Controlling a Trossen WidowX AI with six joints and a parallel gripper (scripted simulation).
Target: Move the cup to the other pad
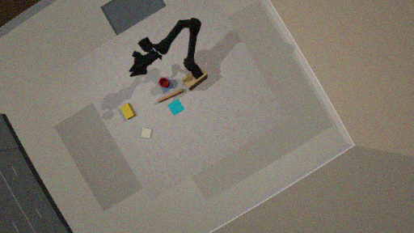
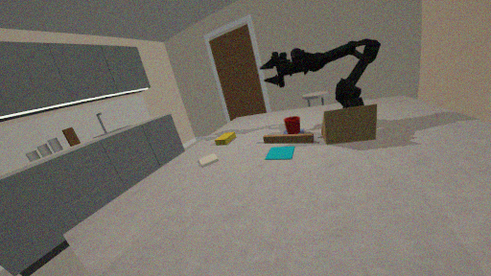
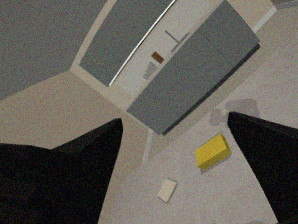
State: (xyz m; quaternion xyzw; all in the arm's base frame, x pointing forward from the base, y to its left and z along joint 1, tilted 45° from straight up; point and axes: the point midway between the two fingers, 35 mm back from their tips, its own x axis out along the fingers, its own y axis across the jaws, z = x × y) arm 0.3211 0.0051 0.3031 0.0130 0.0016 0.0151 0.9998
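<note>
Now: gripper tip 120 mm past the red cup, 90 mm to the right of it and 260 mm above it. Also, from my gripper tip: wooden bar: 90 mm behind, 190 mm to the left, 300 mm below; then blue pad: 110 mm behind, 90 mm to the left, 310 mm below; then blue marble: 130 mm behind, 80 mm to the left, 290 mm below.
</note>
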